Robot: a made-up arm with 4 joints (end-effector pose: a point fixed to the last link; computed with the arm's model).
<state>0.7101 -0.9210 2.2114 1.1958</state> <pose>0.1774 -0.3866 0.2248 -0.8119 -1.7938 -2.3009</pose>
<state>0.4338 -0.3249 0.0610 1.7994</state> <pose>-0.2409 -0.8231 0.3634 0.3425 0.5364 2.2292</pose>
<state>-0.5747 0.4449 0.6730 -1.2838</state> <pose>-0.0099 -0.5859 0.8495 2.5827 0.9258 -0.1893</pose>
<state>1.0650 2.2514 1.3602 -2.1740</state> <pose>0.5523 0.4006 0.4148 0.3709 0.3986 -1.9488</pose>
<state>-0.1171 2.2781 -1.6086 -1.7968</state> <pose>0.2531 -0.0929 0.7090 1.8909 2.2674 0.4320</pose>
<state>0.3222 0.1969 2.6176 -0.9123</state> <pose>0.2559 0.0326 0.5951 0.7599 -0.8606 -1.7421</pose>
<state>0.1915 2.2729 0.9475 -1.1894</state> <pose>-0.0782 0.7545 0.5371 0.8162 -0.5177 -0.6628</pose>
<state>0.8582 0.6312 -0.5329 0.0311</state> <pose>-0.6126 -0.3516 0.8729 -1.6458 0.7874 1.1253</pose>
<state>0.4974 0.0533 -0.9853 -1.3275</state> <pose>-0.4083 -0.4176 -0.0871 -1.7972 -0.1972 -0.9603</pose>
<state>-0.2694 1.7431 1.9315 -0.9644</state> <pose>-0.0569 0.6084 0.3812 0.6317 -1.2724 -0.3171</pose>
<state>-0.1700 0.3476 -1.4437 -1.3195</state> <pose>0.2103 -0.4200 -0.0118 -1.2660 -1.0520 -0.9672</pose>
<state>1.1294 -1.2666 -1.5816 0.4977</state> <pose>-0.2913 0.4647 -0.3088 -0.5045 -0.6538 -0.9223</pose>
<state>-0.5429 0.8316 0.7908 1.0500</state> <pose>-0.0731 0.1696 1.0389 -1.7809 2.1820 1.2968</pose>
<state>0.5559 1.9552 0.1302 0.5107</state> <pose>0.1940 0.6266 0.8201 1.1032 -2.0245 -1.1061</pose>
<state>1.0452 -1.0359 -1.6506 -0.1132</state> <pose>-0.2550 0.3864 -0.2464 -0.5390 -0.2972 -1.2771</pose>
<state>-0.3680 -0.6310 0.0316 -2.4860</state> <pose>0.3866 -0.5121 -0.1893 -1.4218 -0.8849 -1.5342</pose>
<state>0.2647 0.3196 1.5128 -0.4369</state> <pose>0.0197 -0.0827 0.9424 1.6544 -1.2645 -1.7348</pose>
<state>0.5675 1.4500 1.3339 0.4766</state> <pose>0.3770 0.4255 0.5118 0.2068 -2.2598 -0.6514</pose>
